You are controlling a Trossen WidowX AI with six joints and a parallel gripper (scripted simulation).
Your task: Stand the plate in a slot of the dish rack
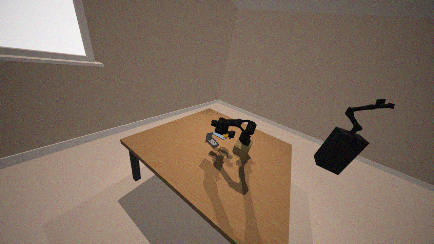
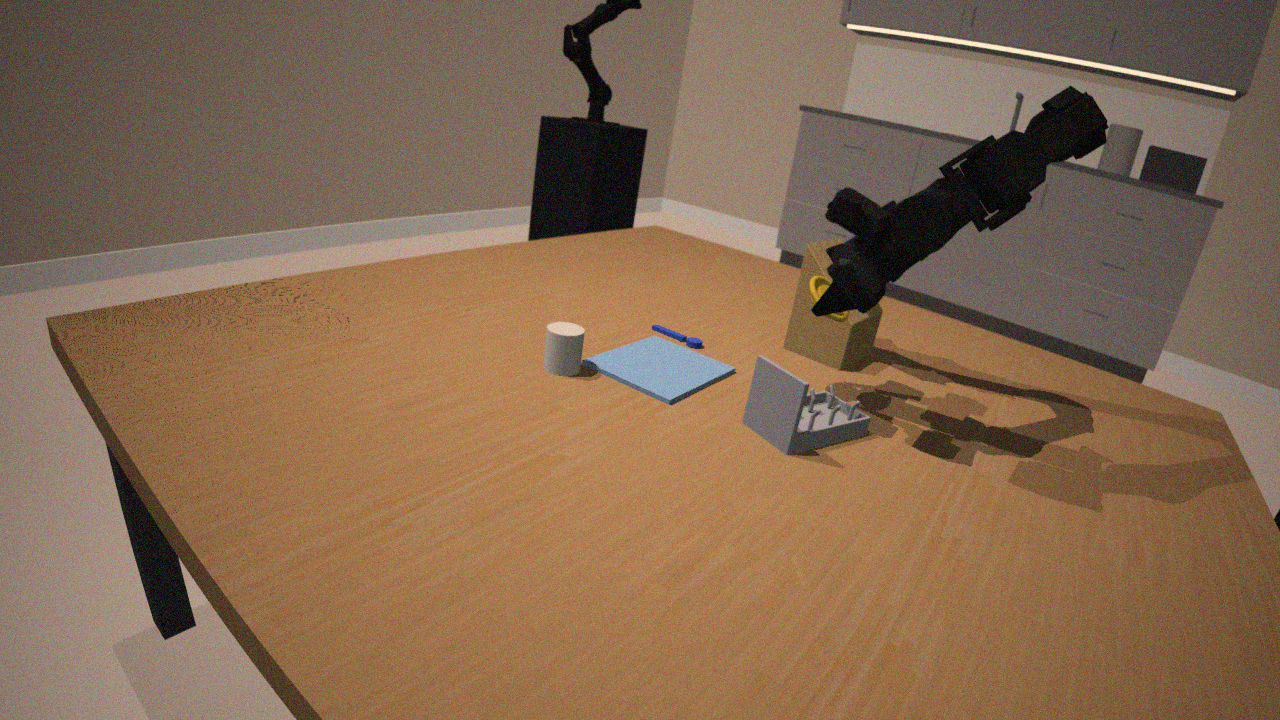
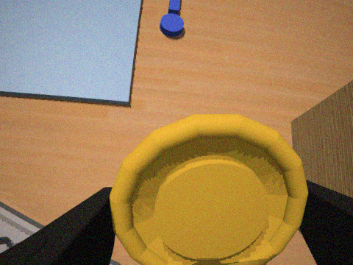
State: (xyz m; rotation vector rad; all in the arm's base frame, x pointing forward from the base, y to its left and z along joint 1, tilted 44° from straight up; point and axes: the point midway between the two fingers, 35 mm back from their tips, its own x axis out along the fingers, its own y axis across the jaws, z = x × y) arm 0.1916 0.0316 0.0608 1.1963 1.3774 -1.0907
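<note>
The grey dish rack is 110 mm ahead of my gripper tip, 90 mm below it and 50 mm to the left of it. Round my gripper tip: blue utensil (190 mm to the right, 110 mm below); yellow plate (10 mm above); blue mat (150 mm to the right, 110 mm below, 110 mm ahead).
</note>
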